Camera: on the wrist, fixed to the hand. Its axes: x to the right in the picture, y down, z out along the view.
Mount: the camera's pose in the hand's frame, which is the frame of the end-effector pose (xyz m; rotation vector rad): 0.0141 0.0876 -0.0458 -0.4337 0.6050 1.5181
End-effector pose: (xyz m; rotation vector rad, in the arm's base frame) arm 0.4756 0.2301 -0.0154 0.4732 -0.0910 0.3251
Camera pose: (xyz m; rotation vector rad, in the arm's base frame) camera 0.4607 0.3288 -0.0159 -0.2383 0.0916 1.8752
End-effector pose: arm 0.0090 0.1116 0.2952 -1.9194 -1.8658 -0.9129
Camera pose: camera 0.0832 0.0850 0.3564 -2.1286 0.3114 -1.0583
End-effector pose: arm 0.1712 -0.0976 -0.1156 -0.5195 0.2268 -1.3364
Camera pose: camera 0.2298 -0.1094 -0.1956 -0.1438 1.1568 0.1131
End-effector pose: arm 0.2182 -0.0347 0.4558 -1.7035 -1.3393 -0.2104
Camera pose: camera 0.3146 -0.0568 0.4419 -2.2802 0.6255 -0.0906
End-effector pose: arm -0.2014 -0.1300 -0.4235 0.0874 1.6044 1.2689
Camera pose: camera -0.2855 -0.1140 -0.3720 -0.6553 -1.2901 -2.3670
